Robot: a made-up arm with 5 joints.
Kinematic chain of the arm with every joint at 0, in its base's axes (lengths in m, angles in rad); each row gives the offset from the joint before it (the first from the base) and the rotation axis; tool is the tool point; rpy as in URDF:
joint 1: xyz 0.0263 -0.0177 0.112 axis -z
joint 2: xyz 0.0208 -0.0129 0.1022 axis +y
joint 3: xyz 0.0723 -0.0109 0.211 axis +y
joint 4: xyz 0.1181 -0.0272 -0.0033 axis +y
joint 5: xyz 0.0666 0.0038 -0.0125 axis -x
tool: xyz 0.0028 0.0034 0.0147 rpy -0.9 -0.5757 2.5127
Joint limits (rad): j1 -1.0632..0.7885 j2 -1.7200..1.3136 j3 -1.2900..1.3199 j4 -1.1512..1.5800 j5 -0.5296..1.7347
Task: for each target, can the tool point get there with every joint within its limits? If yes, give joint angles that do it. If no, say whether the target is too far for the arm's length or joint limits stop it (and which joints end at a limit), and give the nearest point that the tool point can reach.
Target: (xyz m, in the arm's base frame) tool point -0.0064 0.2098 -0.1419
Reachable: no: joint limits stop it (at a limit: joint 1, joint 2) | nearest point 0.1568 0.1502 0.0116 | short by 0.232 m
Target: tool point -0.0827 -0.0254 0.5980
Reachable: yes | joints 0.2611 -0.7807 -1.0932 0.3353 0.6505
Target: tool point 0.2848 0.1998 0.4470
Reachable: yes | joints -0.7948 0.3905 -1.0111 0.4698 1.2677
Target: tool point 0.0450 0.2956 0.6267
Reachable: no: too far | nearest point 0.1719 0.1779 0.5619 | short by 0.185 m
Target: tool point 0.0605 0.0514 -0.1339
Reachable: no: joint limits stop it (at a limit: joint 1, joint 2, joint 5) | nearest point 0.1323 0.1044 0.0282 | short by 0.185 m
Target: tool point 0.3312 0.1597 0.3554
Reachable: yes | joints -0.6492 0.4515 -0.6785 0.8786 0.0538
